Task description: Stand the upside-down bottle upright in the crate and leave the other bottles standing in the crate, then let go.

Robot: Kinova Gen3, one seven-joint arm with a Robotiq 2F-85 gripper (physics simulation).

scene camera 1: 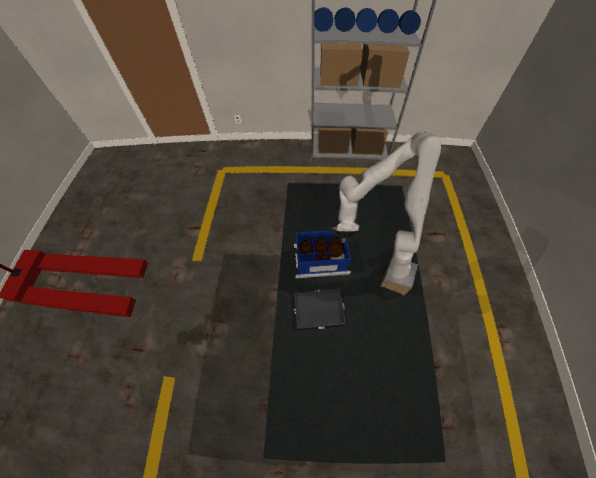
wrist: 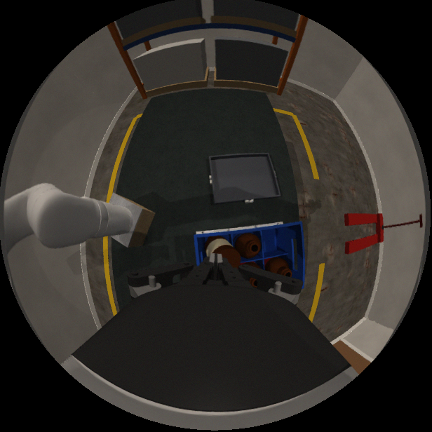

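Where they show: gripper, fingertip midpoint: [scene camera 1: 343, 241]; arm's base, origin of the base link: [scene camera 1: 398, 271].
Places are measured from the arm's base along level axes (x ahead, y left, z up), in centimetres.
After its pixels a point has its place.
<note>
The blue crate [scene camera 1: 306, 265] @[x 49.7, y 1.1, z 2.5 cm] [wrist: 299, 250] stands on the dark mat. The upside-down bottle [scene camera 1: 337, 249] @[x 33.8, y -8.5, z 4.6 cm] [wrist: 228, 255] is in its front compartment on the robot's side, with its flat brown base up and a cream band below; I cannot tell whether it leans. Upright brown bottles stand in other compartments: one front middle [scene camera 1: 322, 257] @[x 41.5, y -3.4, z 4.1 cm] [wrist: 248, 245], one back middle [scene camera 1: 321, 245] @[x 42.4, y -11.6, z 2.2 cm] [wrist: 253, 271], partly hidden in the wrist view, and one back left [scene camera 1: 305, 246] @[x 51.1, y -10.3, z 2.4 cm] [wrist: 278, 267]. My gripper [scene camera 1: 344, 239] @[x 32.3, y -5.1, z 19.2 cm] [wrist: 215, 260] is shut and empty, above the crate's robot side, near the upside-down bottle. Its fingers hide part of the crate in the wrist view.
A grey tray [scene camera 1: 320, 309] @[x 40.8, y 20.5, z -10.5 cm] [wrist: 243, 177] lies in front of the crate on the mat [scene camera 1: 355, 400] @[x 21.5, y 64.0, z -11.0 cm] [wrist: 175, 135]. The arm's base block [scene camera 1: 397, 286] @[x 0.3, y 7.3, z -3.7 cm] [wrist: 143, 227] is to the right of the crate in the scene view. A red pallet fork [scene camera 1: 82, 302] [wrist: 380, 227] and a shelf rack [scene camera 1: 367, 38] are farther off.
</note>
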